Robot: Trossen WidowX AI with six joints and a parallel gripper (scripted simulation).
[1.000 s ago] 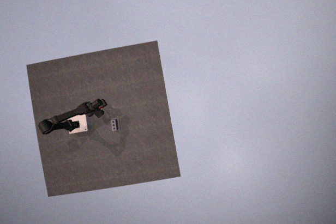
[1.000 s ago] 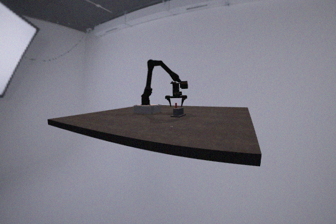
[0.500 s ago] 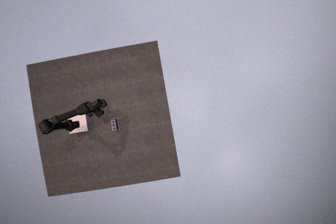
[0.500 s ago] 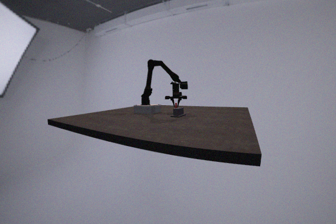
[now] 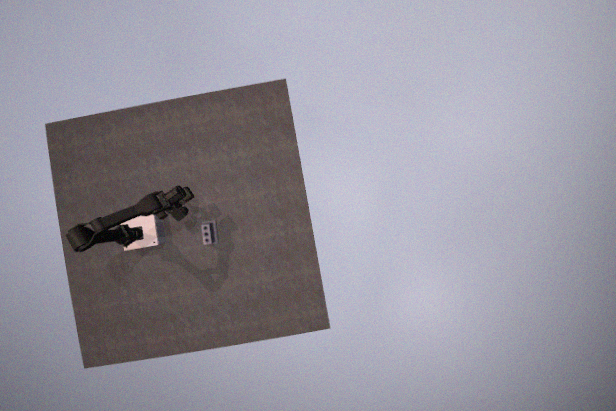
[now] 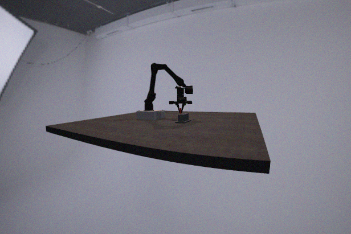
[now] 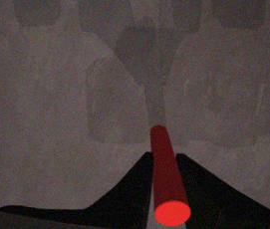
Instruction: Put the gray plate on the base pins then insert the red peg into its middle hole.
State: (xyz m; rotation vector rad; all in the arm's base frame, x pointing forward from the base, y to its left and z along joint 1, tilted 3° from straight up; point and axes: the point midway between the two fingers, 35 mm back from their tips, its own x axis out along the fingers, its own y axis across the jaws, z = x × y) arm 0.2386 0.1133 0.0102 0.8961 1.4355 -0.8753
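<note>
My gripper tip is now 10 cm short of the gray plate and 18 cm to the left of it. Also, from my gripper tip: red peg (right at my gripper tip).
</note>
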